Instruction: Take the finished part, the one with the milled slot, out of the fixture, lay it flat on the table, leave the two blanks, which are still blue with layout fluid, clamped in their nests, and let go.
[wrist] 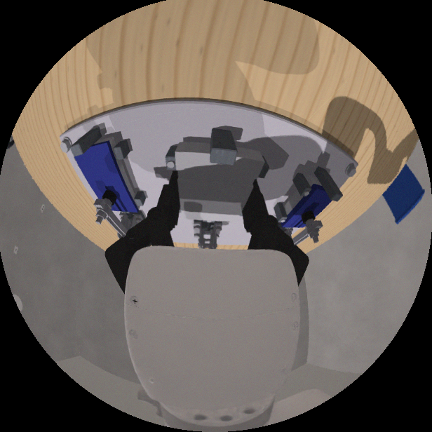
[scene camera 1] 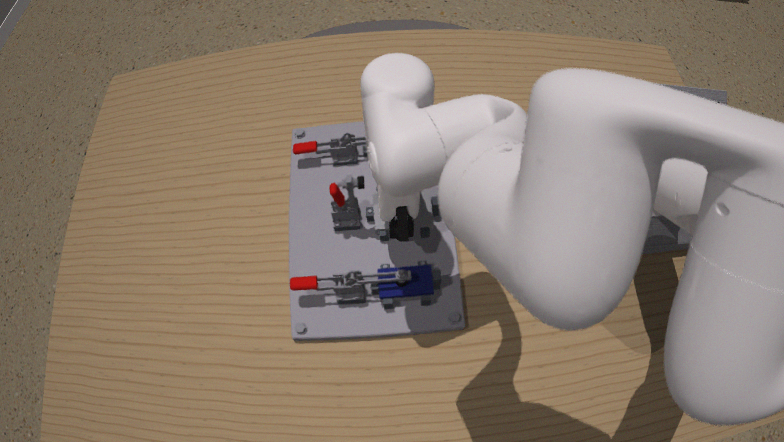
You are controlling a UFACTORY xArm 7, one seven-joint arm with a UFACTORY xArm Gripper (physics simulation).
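Places are measured from the arm's base along level axes (x back, y down, z right), in centimetres.
Where they show: gripper, between the fingertips: (scene camera 1: 399, 213).
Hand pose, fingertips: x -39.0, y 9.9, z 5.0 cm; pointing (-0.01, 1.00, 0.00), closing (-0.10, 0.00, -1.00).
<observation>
Things, the pixels of their top centre, and the offset from my fingertips. "*": a spot on its surface instead. Level surfaces: height alone.
- finished part, centre of its top: (scene camera 1: 402, 207) dx +0.4, dy -1.8, dz +0.0 cm
- middle toggle clamp, a spot on its surface: (scene camera 1: 345, 211) * dx -7.4, dy -3.6, dz -0.2 cm
- blue blank, centre of its top: (scene camera 1: 405, 280) dx -1.0, dy -2.3, dz -10.9 cm
- fixture plate, centre of its top: (scene camera 1: 368, 217) dx -4.4, dy +0.3, dz +0.4 cm
- wooden table, height of its surface: dy +1.9 cm
The finished part (scene camera 1: 381, 224) (wrist: 215, 185), a bare grey block, sits in the middle nest between grey locating blocks, mostly hidden by the arm in the scene view. My gripper (scene camera 1: 402, 222) (wrist: 213, 184) points down over it and is shut on it, one black finger against each side. The milled slot cannot be made out clearly. The middle toggle clamp (scene camera 1: 345, 211) (wrist: 207, 232) is swung open, its red handle up. One blue blank (scene camera 1: 420, 288) (wrist: 315, 197) is clamped in its nest. The other blue blank (wrist: 102, 167) is also clamped, hidden by the arm in the scene view.
The fixture plate (scene camera 1: 321, 247) (wrist: 142, 117) lies on the wooden table (scene camera 1: 181, 219) (wrist: 190, 55). Clamps with red handles (scene camera 1: 303, 282) (scene camera 1: 305, 147) stand on both sides of the middle nest. Wooden table top stretches left of the plate. A blue object (wrist: 404, 194) shows beyond the table.
</observation>
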